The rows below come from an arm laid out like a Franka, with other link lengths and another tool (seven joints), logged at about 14 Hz.
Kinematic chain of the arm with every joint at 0, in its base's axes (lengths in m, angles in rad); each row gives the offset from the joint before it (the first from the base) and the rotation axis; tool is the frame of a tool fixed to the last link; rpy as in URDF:
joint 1: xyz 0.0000 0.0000 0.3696 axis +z
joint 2: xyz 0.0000 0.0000 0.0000 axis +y
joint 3: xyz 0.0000 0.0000 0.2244 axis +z
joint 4: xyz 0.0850 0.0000 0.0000 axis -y
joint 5: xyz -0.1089 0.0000 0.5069 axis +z
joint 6: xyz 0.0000 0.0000 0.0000 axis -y
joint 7: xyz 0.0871 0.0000 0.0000 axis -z
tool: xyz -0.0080 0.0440 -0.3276 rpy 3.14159 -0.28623 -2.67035
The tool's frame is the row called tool.
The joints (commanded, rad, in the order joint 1, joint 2, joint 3, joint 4, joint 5, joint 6, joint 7), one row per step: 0.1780, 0.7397, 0.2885, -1.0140, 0.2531, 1.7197, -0.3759; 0.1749, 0.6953, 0.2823, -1.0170, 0.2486, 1.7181, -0.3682; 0.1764, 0.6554, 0.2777, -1.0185, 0.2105, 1.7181, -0.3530; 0.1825, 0.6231, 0.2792, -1.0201, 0.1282, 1.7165, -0.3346; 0.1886, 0.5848, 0.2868, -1.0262, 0.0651, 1.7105, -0.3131; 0.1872, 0.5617, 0.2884, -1.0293, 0.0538, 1.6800, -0.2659; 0.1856, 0.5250, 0.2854, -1.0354, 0.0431, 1.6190, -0.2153; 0.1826, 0.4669, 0.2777, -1.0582, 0.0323, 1.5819, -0.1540
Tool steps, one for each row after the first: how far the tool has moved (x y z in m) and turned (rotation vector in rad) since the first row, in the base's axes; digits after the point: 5 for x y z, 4 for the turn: 0.00841, -0.00583, 0.02935, -0.0031, -0.0391, -0.0129; 0.01714, -0.01615, 0.05175, -0.0358, -0.0873, -0.0243; 0.02522, -0.03175, 0.06414, -0.1059, -0.1439, -0.0259; 0.02761, -0.03924, 0.08309, -0.1566, -0.1907, -0.0282; 0.02183, -0.04395, 0.09517, -0.1785, -0.1741, -0.0640; 0.00832, -0.05511, 0.11204, -0.2149, -0.1418, -0.0993; 0.00087, -0.06740, 0.13633, -0.2473, -0.1340, -0.1580
